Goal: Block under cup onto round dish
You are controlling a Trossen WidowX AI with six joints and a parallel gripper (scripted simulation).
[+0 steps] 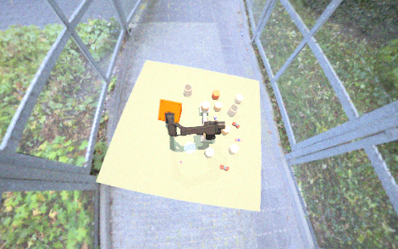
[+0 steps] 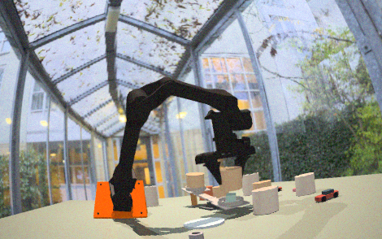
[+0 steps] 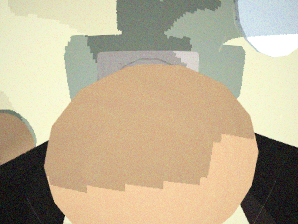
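Right now my gripper tip is 5 cm above the pale green block. Round my gripper tip: balance (13 cm to the left, 7 cm below, 4 cm behind); balance beam (13 cm to the left, 5 cm below, 4 cm behind); round pale dish (12 cm to the right, 11 cm behind, 9 cm below).
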